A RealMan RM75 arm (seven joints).
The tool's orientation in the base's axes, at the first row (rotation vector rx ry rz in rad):
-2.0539, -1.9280, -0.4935
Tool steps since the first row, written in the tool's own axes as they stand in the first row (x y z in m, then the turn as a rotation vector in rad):
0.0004, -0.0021, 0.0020, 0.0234, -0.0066, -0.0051
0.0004, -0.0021, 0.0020, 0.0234, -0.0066, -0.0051
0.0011, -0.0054, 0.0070, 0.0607, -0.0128, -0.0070
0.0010, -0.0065, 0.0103, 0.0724, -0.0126, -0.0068
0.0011, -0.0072, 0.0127, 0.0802, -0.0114, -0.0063
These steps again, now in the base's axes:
-0.0020, 0.0014, -0.0017, -0.0057, 0.0194, 0.0145
-0.0020, 0.0014, -0.0017, -0.0057, 0.0194, 0.0145
-0.0049, 0.0044, -0.0060, -0.0101, 0.0526, 0.0321
-0.0059, 0.0058, -0.0090, -0.0093, 0.0632, 0.0369
-0.0064, 0.0069, -0.0112, -0.0077, 0.0704, 0.0399

